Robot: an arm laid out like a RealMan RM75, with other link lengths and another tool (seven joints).
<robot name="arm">
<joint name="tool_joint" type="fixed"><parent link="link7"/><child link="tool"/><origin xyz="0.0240 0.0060 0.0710" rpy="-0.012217 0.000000 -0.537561"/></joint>
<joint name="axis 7" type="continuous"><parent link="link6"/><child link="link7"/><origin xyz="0.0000 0.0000 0.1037" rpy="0.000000 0.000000 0.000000"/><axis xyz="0 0 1"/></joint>
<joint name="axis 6" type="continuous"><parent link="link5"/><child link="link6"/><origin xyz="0.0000 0.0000 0.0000" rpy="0.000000 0.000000 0.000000"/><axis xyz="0 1 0"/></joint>
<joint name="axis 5" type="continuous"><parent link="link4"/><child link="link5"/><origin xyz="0.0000 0.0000 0.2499" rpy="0.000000 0.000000 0.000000"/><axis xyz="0 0 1"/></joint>
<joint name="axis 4" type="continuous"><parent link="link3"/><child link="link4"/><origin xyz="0.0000 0.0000 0.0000" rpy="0.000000 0.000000 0.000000"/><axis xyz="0 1 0"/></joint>
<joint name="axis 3" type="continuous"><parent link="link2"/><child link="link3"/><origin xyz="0.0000 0.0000 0.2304" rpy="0.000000 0.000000 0.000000"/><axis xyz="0 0 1"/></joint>
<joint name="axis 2" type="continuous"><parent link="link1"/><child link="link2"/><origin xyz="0.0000 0.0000 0.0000" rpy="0.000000 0.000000 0.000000"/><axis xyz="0 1 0"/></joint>
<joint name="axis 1" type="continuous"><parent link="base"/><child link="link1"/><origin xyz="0.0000 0.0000 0.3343" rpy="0.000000 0.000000 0.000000"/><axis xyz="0 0 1"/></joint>
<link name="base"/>
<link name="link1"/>
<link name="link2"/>
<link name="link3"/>
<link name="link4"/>
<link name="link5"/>
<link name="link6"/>
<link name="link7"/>
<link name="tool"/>
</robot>
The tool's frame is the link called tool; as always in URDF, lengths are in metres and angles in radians. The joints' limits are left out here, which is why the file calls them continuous.
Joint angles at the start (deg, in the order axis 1, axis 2, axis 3, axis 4, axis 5, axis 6, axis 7):
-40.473, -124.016, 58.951, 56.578, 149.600, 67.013, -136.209
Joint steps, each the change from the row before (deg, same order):
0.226, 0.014, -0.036, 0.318, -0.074, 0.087, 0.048
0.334, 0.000, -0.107, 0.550, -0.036, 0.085, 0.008
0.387, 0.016, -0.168, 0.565, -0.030, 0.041, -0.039
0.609, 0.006, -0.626, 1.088, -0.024, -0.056, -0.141
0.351, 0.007, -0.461, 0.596, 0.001, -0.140, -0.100
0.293, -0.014, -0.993, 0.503, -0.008, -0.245, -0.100
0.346, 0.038, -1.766, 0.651, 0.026, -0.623, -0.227
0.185, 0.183, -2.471, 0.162, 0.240, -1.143, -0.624
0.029, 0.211, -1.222, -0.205, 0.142, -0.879, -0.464
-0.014, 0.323, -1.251, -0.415, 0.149, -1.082, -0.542
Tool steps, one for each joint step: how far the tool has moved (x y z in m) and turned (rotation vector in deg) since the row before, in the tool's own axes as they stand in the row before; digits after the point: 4 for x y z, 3 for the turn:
0.0002, -0.0009, -0.0012, 0.002, 0.158, -0.057
0.0007, -0.0014, -0.0020, 0.057, 0.347, -0.128
0.0008, -0.0021, -0.0023, 0.102, 0.421, -0.260
0.0031, -0.0042, -0.0050, 0.170, 1.115, -0.699
0.0022, -0.0030, -0.0030, 0.140, 0.768, -0.515
0.0031, -0.0046, -0.0037, 0.087, 1.054, -0.981
0.0062, -0.0082, -0.0062, 0.245, 1.927, -1.730
0.0082, -0.0125, -0.0066, 0.598, 2.429, -2.716
0.0049, -0.0072, -0.0028, 0.456, 1.342, -1.533
0.0055, -0.0081, -0.0026, 0.568, 1.449, -1.657

